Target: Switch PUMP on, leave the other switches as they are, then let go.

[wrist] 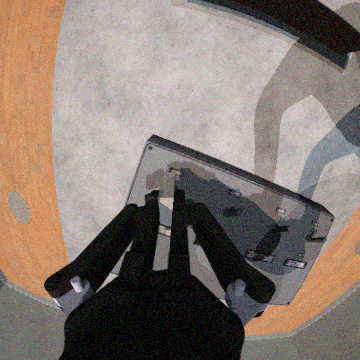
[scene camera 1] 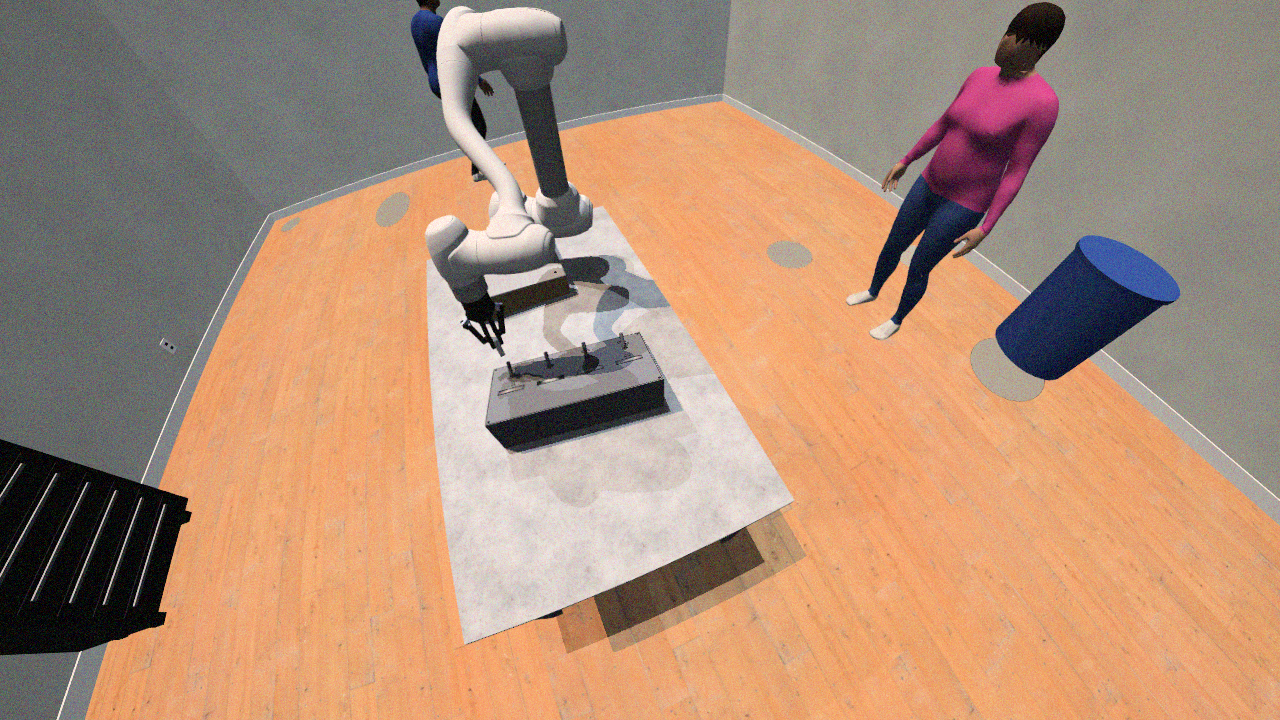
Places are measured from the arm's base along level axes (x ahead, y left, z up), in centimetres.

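Pixels of known places: gripper, fingertip midpoint: (wrist: 169,182) (scene camera 1: 501,353).
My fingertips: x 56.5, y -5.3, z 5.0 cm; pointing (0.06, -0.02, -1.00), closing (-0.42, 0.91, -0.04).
Ahead of a thing's pixels: the offset from my fingertips to its top centre. Level surfaces: height alone.
A grey switch box (scene camera 1: 572,401) (wrist: 155,159) stands on the pale table, with a row of lever switches on top. The end switch at the left of the row, PUMP {dx +3.4, dy +1.2, dz -2.0 cm} (scene camera 1: 510,368), is close to my fingertips in the scene view. In the wrist view my fingers cover its lever, so I cannot tell which way it leans. The other levers show to the right, including one beside it {dx +2.9, dy +13.2, dz -2.0 cm} (scene camera 1: 547,359) (wrist: 232,211). The labels are too blurred to read. My gripper (scene camera 1: 501,351) (wrist: 169,182) is shut and empty, just above the PUMP end of the box; contact cannot be made out.
A long low brown block (scene camera 1: 532,292) lies on the table {dz -14.6 cm} (scene camera 1: 572,555) behind the box, below the forearm. A person in pink (scene camera 1: 993,134) and a blue barrel (scene camera 1: 1074,313) are at the right. A black slatted object (scene camera 1: 89,546) is at the left.
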